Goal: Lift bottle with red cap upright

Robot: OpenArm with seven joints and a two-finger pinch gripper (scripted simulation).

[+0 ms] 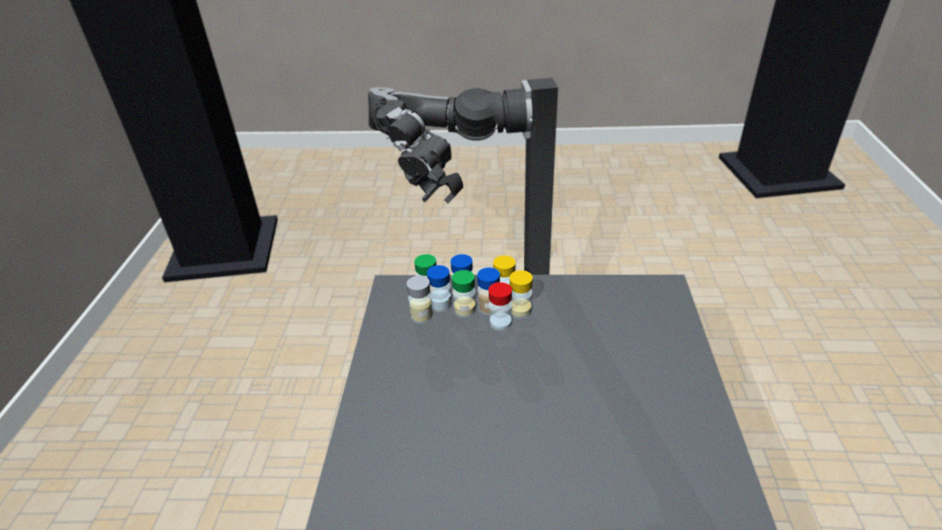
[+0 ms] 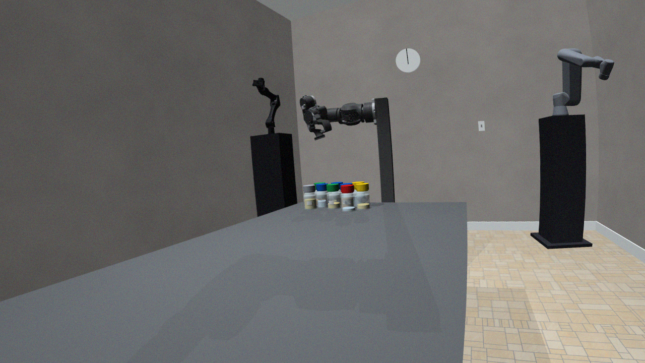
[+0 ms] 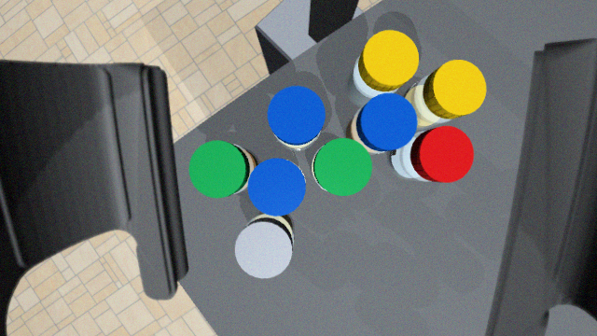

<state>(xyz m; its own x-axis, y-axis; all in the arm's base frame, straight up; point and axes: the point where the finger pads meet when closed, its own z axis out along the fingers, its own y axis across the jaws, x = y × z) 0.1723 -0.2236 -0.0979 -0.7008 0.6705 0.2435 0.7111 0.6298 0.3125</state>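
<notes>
Right now my hand is 280 mm above the yellow-capped bottle, 170 mm to the right of it and 50 mm short of it. Also, from my hand: green-capped bottle: 270 mm below, 30 mm to the left, 20 mm ahead.
</notes>
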